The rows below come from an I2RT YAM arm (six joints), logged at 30 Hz.
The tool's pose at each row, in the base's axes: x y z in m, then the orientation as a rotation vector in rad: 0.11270, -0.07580, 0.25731, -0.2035, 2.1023, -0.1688; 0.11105, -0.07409, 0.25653, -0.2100, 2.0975, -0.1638; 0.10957, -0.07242, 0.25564, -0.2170, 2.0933, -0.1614; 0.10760, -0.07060, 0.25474, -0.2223, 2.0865, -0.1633; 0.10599, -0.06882, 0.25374, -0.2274, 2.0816, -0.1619; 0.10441, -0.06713, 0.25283, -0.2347, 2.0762, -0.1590; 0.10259, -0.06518, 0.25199, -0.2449, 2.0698, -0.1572; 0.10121, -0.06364, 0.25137, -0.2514, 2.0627, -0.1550; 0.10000, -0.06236, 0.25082, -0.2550, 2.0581, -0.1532; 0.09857, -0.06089, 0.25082, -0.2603, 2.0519, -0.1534; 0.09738, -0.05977, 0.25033, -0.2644, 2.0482, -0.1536; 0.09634, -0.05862, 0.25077, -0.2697, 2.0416, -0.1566; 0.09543, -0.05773, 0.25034, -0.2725, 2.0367, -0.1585; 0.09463, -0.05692, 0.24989, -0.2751, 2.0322, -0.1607
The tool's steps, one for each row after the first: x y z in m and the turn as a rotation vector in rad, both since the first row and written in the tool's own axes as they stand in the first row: 0.00112, 0.00195, -0.00108, -0.0057, -0.0053, -0.0027; 0.00226, 0.00388, -0.00196, -0.0097, -0.0097, -0.0069; 0.00362, 0.00599, -0.00326, -0.0098, -0.0162, -0.0116; 0.00490, 0.00805, -0.00420, -0.0123, -0.0212, -0.0148; 0.00610, 0.01001, -0.00516, -0.0168, -0.0269, -0.0191; 0.00731, 0.01222, -0.00637, -0.0216, -0.0333, -0.0258; 0.00820, 0.01396, -0.00729, -0.0250, -0.0405, -0.0298; 0.00900, 0.01541, -0.00810, -0.0273, -0.0452, -0.0318; 0.00941, 0.01696, -0.00938, -0.0287, -0.0512, -0.0359; 0.01018, 0.01824, -0.01020, -0.0298, -0.0548, -0.0391; 0.01010, 0.01935, -0.01136, -0.0292, -0.0609, -0.0444; 0.01073, 0.02038, -0.01195, -0.0284, -0.0655, -0.0473; 0.01134, 0.02132, -0.01244, -0.0275, -0.0696, -0.0503
